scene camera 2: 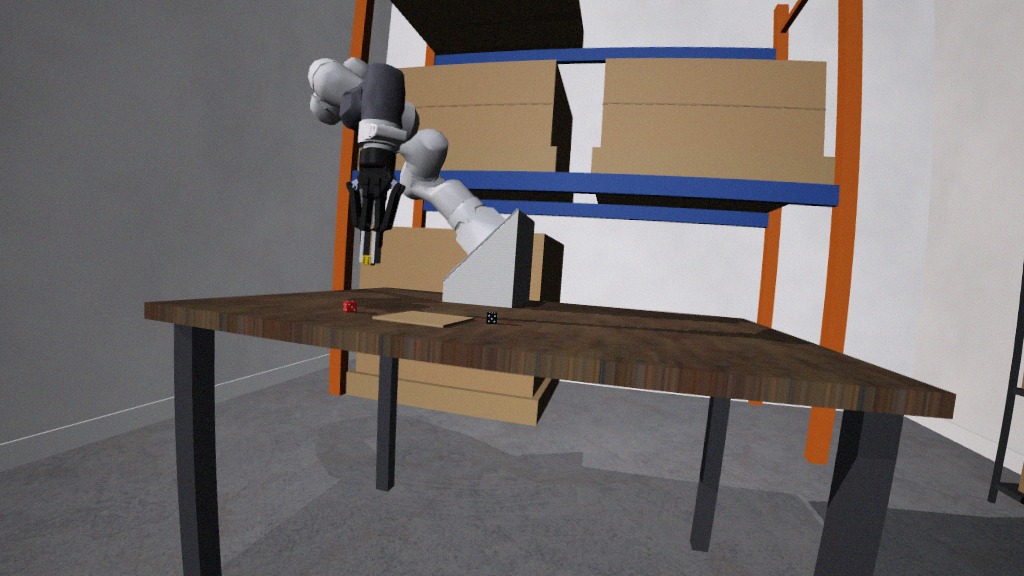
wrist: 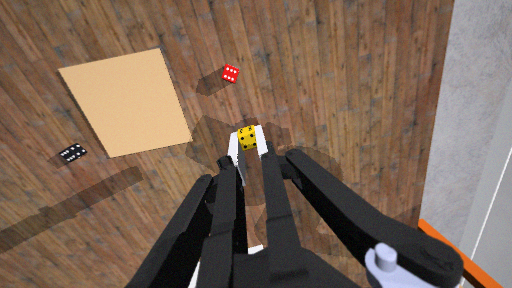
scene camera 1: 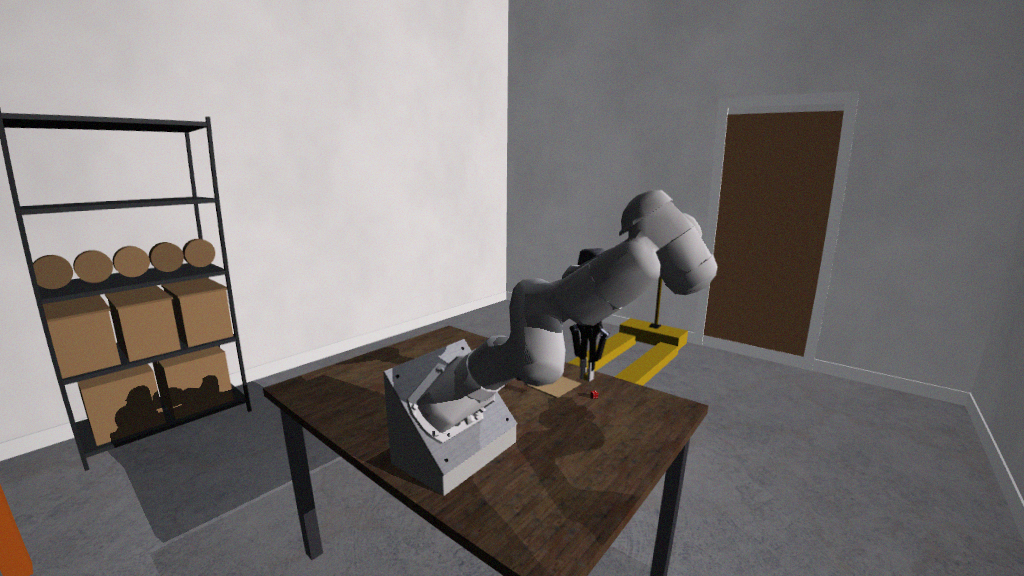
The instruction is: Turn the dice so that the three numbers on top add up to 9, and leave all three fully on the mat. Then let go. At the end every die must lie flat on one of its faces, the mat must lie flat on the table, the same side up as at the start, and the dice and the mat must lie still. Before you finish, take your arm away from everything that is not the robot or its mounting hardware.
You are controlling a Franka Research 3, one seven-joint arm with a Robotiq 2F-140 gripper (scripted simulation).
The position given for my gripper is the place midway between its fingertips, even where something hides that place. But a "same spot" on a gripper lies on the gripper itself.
my gripper: scene camera 2; wrist; scene camera 1 586, 378
same spot on my gripper: (wrist: 384, 245) = (scene camera 2: 352, 186)
